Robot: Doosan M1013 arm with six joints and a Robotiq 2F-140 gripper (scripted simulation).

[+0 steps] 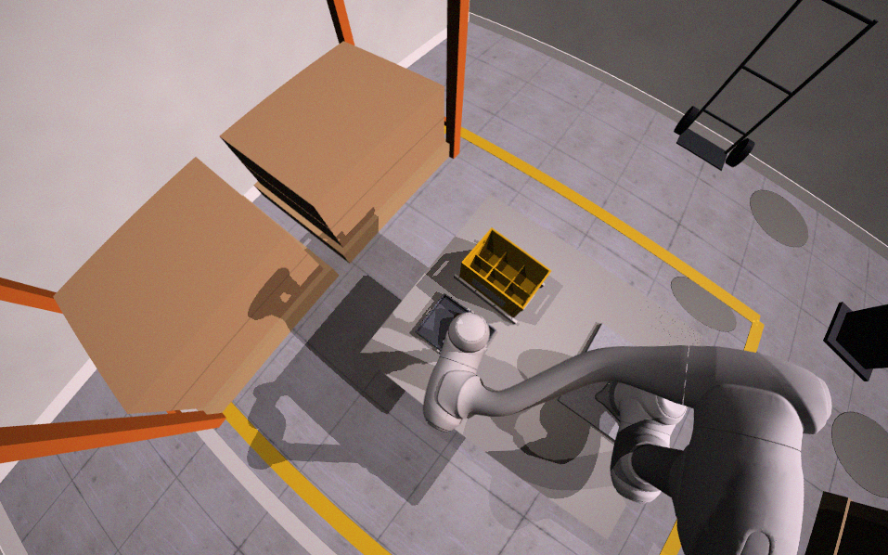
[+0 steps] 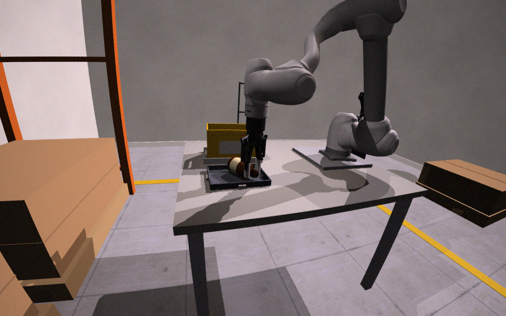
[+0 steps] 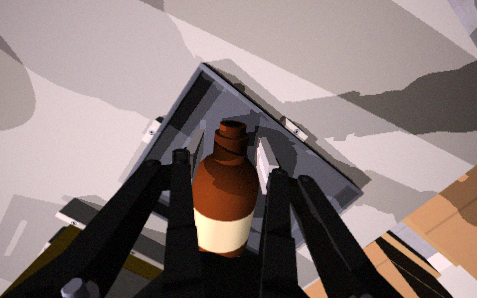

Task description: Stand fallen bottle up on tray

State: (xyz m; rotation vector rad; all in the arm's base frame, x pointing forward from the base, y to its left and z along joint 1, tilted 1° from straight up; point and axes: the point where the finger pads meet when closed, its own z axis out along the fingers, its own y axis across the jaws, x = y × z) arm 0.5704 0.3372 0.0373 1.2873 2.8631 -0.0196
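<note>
Right now my hand is 30 mm short of the brown bottle, 40 mm to the left of it and 20 mm above it. The rest, counted from my hand: dark grey tray: 60 mm ahead, 40 mm to the right, 50 mm below; then yellow crate: 90 mm ahead, 310 mm to the right, 20 mm above.
</note>
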